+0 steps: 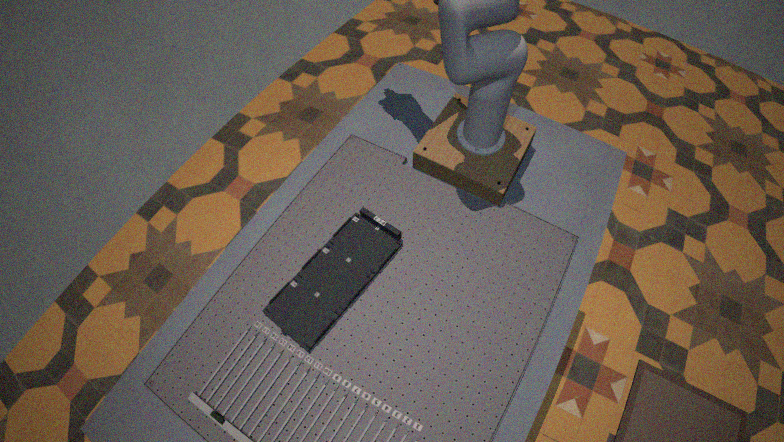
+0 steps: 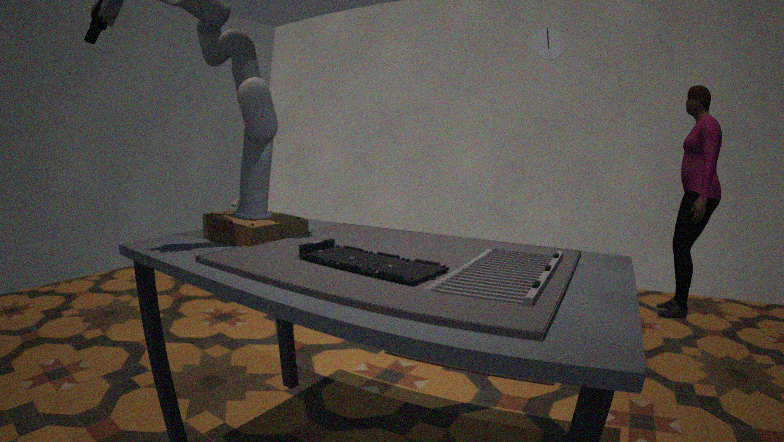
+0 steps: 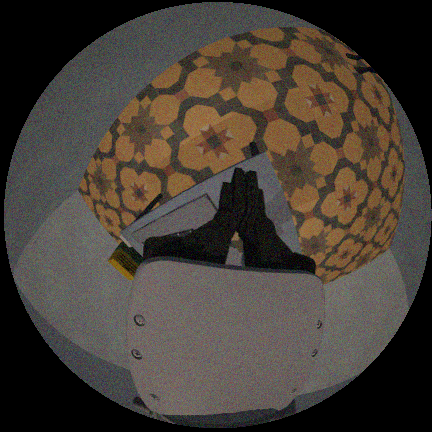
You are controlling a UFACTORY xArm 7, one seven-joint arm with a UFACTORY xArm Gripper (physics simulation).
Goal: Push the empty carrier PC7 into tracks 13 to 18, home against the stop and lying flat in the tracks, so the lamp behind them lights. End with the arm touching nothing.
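Places are measured from the arm's base along level axes (x ahead, y left, z up), in centimetres.
Pixels of known places: gripper, fingertip midpoint: [image 2: 89, 42] [image 3: 240, 181]; arm's base, origin of the base link: [image 1: 480, 136] [image 2: 252, 215].
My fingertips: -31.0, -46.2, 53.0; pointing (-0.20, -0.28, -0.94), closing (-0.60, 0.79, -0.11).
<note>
Ahead of a thing's pixels: the offset from my fingertips to its middle, as dx, dy, dz. "spot": to the spot under its first point. Level surfaces: height alone.
The carrier PC7, a long black flat tray {+76.8, +24.8, -56.7} [image 1: 334, 280] [image 2: 376, 264] with a raised end wall [image 1: 379, 221] [image 2: 316, 248], lies on the perforated board. Its far end from that wall is at the row of track numbers, at the mouth of the tracks {spot: +101.5, +21.9, -57.8} [image 1: 274, 378] [image 2: 483, 280]; which numbers it covers is too small to read. The stop bar {spot: +112.0, +10.3, -56.6} [image 1: 200, 403] [image 2: 531, 298] bears small dark blocks [image 1: 217, 417] [image 2: 547, 267]; no lit lamp shows. My gripper [image 2: 91, 40] [image 3: 240, 181] is shut and empty, high up beyond the robot's base, well apart from the carrier.
The arm stands on a wooden base block [image 1: 455, 174] [image 2: 227, 229] at one end of the table {dz -59.5} [image 1: 592, 159] [image 2: 603, 312]. The perforated board {dz -58.2} [image 1: 466, 307] [image 2: 274, 269] lies on the table. A person in a magenta top [image 2: 703, 153] stands beyond the table at the right.
</note>
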